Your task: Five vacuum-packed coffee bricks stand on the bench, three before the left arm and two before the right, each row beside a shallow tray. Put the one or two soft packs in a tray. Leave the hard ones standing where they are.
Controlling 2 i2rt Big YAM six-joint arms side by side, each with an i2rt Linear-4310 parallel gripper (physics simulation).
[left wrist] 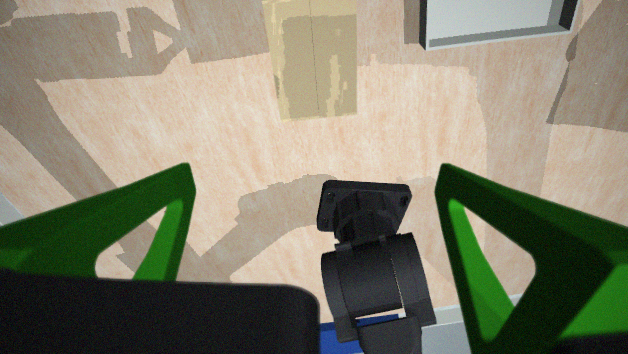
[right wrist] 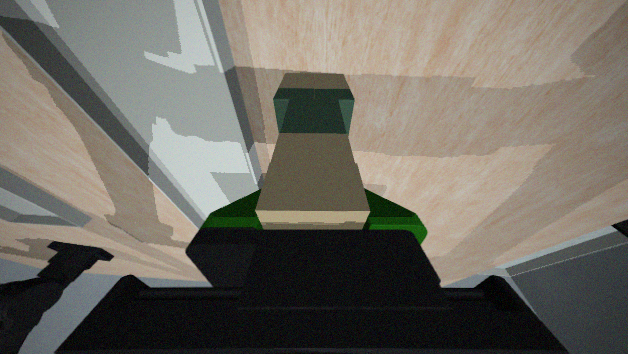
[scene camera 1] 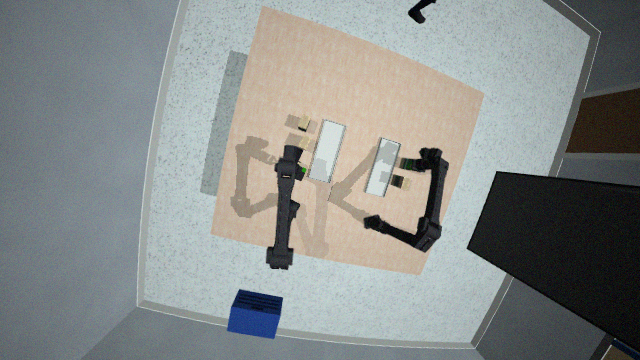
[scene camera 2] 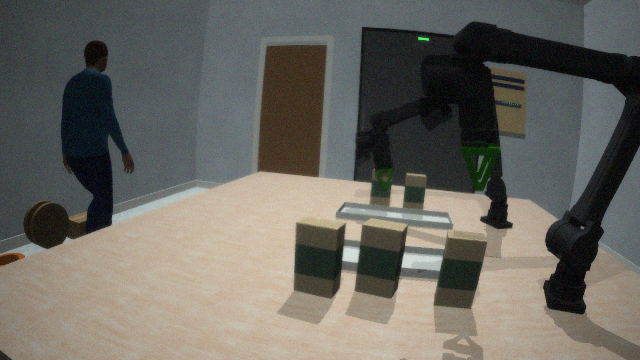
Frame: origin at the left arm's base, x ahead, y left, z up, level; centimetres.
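Where they show: left gripper, between the fingertips: [left wrist: 315,176] [scene camera 2: 478,184]; right gripper, between the fingertips: [scene camera 1: 409,166] [scene camera 2: 385,188]; left arm's base, origin of its link: [left wrist: 361,204] [right wrist: 85,249] [scene camera 1: 290,205] [scene camera 2: 562,299]; right arm's base, origin of its link: [scene camera 1: 371,221] [scene camera 2: 495,223].
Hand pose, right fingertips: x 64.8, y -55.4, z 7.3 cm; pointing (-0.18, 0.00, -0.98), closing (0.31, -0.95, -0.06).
Each offset is from my right fingertips to the top centre of the thing. Level surfaces: height alone.
Three tan-and-green packs [scene camera 2: 319,257] [scene camera 2: 380,257] [scene camera 2: 460,270] stand in a row beside the near tray {dx -20.4, dy +52.5, dz -5.1 cm} [scene camera 2: 422,273] [scene camera 1: 328,145]; two of them {dx -13.5, dy +74.2, dz +6.7 cm} [scene camera 1: 304,122] {dx -23.5, dy +67.9, dz +6.7 cm} [scene camera 1: 306,143] show in scene camera 1. My left gripper [scene camera 1: 302,171] [scene camera 2: 479,186] [left wrist: 315,176] is open and empty, high above the bench; a pack top {dx -39.1, dy +64.6, dz +6.7 cm} [left wrist: 320,65] shows ahead of its fingers. My right gripper [scene camera 1: 411,164] [scene camera 2: 384,185] [right wrist: 313,177] is shut on a standing pack {dx +1.7, dy +0.5, dz +6.8 cm} [right wrist: 315,165] by the far tray {dx -9.4, dy +13.0, dz -5.1 cm} [right wrist: 192,100] [scene camera 1: 376,185] [scene camera 2: 400,223]; its fingertips are partly hidden. The other right pack {dx -11.6, dy -0.4, dz +6.7 cm} [scene camera 1: 401,181] [scene camera 2: 415,190] stands beside it. Softness cannot be seen.
The left arm's base [left wrist: 365,205] stands on the bench {dz -7.3 cm} [scene camera 1: 370,80]. The right arm's base [scene camera 1: 374,223] is below the right tray in scene camera 1. A person [scene camera 2: 87,115] stands beyond the bench. A blue box [scene camera 1: 255,315] is on the floor.
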